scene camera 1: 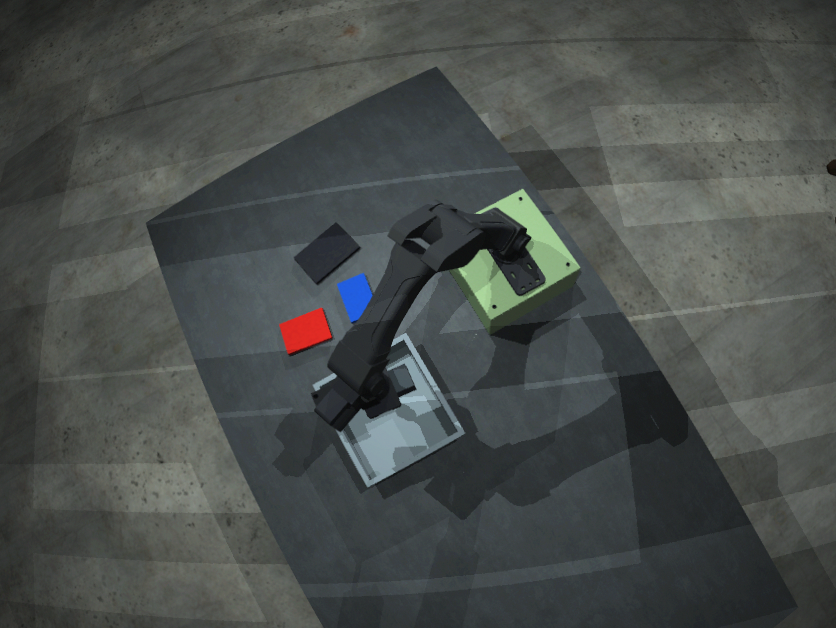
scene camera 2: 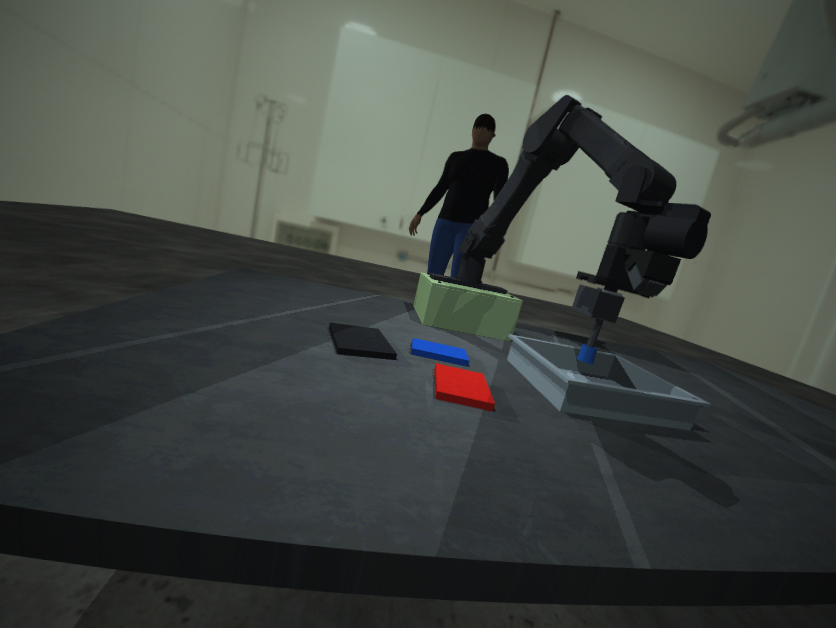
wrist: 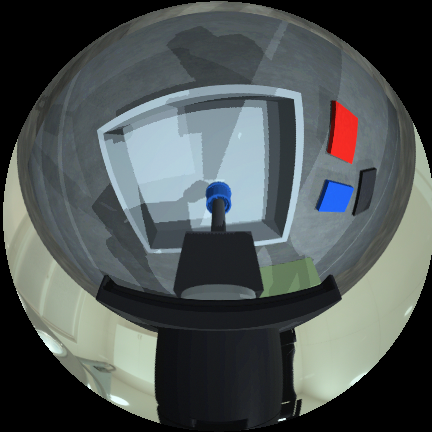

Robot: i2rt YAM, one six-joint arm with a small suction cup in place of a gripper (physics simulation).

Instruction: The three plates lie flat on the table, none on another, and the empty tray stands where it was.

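Places are measured from the arm's base along level axes (x ahead, y left, z up), in millimetres.
Pixels of known places: hand at its tool point: (scene camera 2: 584, 360) (wrist: 218, 192); arm's base at its link origin: (scene camera 1: 507, 251) (scene camera 2: 467, 285).
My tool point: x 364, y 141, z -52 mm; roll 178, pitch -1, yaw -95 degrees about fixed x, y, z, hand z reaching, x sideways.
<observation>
Ahead of a thing's pixels: the offset from my tool point to its top centre.
A red plate @[94 mm ahead, 235 mm right, 40 mm down] (scene camera 1: 305, 331) (scene camera 2: 463, 386) (wrist: 343, 132) lies flat on the table. A smaller blue plate @[45 mm back, 246 mm right, 40 mm down] (scene camera 1: 354, 296) (scene camera 2: 439, 350) (wrist: 335, 196) lies flat near it, partly hidden by the arm in the first scene view. A black plate @[29 mm back, 385 mm right, 40 mm down] (scene camera 1: 327, 253) (scene camera 2: 361, 340) (wrist: 365, 191) lies flat beyond the blue one. The three lie apart. A light grey-blue tray @[10 mm ahead, 19 mm left, 1 mm down] (scene camera 1: 416, 458) (scene camera 2: 631, 409) (wrist: 299, 150) stands upright on the table with no plate in it. My suction cup (scene camera 2: 586, 354) (wrist: 218, 196) is over the inside of the tray, bare and open; the arm hides it in the first scene view.
The arm's green base block (scene camera 1: 476, 287) (scene camera 2: 466, 312) (wrist: 290, 279) stands on the table behind the plates and tray. The arm reaches from it over the tray's rim. A person (scene camera 2: 469, 182) stands behind the table.
</observation>
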